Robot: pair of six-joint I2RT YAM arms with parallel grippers.
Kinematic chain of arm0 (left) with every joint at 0, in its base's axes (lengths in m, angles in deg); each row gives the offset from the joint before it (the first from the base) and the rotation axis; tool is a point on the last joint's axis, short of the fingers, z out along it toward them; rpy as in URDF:
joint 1: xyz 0 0 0.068 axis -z
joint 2: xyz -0.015 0.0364 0.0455 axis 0.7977 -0.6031 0
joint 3: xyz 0.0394 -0.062 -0.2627 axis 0.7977 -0.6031 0
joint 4: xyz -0.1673 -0.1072 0.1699 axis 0.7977 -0.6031 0
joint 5: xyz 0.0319 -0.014 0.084 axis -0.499 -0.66 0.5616
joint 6: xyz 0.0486 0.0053 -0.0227 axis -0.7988 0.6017 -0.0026
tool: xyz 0 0 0 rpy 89.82 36.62 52.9
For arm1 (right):
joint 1: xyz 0 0 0.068 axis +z
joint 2: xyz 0.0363 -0.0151 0.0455 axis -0.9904 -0.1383 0
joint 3: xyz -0.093 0.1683 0.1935 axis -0.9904 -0.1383 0
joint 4: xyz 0.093 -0.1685 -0.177 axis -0.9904 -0.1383 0
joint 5: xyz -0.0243 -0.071 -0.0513 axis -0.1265 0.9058 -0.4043
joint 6: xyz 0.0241 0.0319 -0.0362 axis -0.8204 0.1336 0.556
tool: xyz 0 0 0 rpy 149.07 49.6 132.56
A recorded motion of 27 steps. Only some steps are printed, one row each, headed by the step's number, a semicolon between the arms.
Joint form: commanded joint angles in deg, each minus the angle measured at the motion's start. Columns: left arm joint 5, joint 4, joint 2, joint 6, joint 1, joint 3; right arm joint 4, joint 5, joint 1, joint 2, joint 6, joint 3.
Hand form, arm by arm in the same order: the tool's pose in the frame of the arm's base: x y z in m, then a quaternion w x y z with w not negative. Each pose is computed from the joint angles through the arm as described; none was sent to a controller.
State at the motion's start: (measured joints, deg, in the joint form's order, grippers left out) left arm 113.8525 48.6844 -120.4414 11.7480 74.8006 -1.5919; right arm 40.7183 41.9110 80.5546 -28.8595 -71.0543 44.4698
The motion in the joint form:
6: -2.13 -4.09 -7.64 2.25 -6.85 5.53; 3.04 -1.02 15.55 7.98 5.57 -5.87
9: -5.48 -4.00 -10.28 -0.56 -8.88 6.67; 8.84 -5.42 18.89 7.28 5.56 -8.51
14: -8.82 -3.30 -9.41 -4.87 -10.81 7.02; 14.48 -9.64 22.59 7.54 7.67 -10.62
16: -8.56 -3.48 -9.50 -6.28 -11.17 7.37; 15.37 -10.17 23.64 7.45 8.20 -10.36
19: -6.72 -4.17 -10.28 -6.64 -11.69 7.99; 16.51 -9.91 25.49 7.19 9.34 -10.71
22: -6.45 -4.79 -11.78 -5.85 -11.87 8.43; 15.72 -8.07 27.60 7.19 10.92 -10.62
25: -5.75 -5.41 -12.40 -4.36 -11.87 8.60; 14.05 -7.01 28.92 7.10 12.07 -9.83
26: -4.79 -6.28 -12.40 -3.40 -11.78 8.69; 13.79 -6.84 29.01 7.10 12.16 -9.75
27: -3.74 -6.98 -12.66 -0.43 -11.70 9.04; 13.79 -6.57 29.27 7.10 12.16 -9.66
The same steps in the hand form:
6: 0.1698 -0.0319 0.3116 0.55979 -0.11395 0.82073 0.00739; 0.2454 0.0688 0.2355 0.60188 0.02175 0.73444 0.31285
9: 0.1798 -0.0300 0.3111 0.54646 -0.09102 0.83246 0.01033; 0.2360 0.0842 0.2285 0.59378 -0.02919 0.71950 0.35903
14: 0.1783 -0.0255 0.3166 0.55654 -0.06019 0.82855 0.01204; 0.2235 0.0994 0.2282 0.59734 -0.09612 0.69126 0.39510
16: 0.1786 -0.0242 0.3181 0.55699 -0.05393 0.82847 0.02237; 0.2221 0.1040 0.2310 0.59998 -0.11027 0.68288 0.40193
19: 0.1808 -0.0218 0.3186 0.55164 -0.06286 0.83068 0.04150; 0.2184 0.1108 0.2301 0.60148 -0.12702 0.67675 0.40509
22: 0.1855 -0.0219 0.3159 0.54011 -0.06916 0.83761 0.04366; 0.2152 0.1181 0.2292 0.60184 -0.13675 0.67890 0.39773
25: 0.1871 -0.0218 0.3141 0.53344 -0.08199 0.84071 0.04387; 0.2148 0.1235 0.2301 0.59916 -0.14421 0.68318 0.39175
26: 0.1862 -0.0214 0.3133 0.52887 -0.09175 0.84238 0.04766; 0.2148 0.1239 0.2301 0.59868 -0.14413 0.68429 0.39059
27: 0.1864 -0.0210 0.3136 0.52647 -0.11688 0.84104 0.04269; 0.2146 0.1248 0.2306 0.59923 -0.14408 0.68374 0.39073

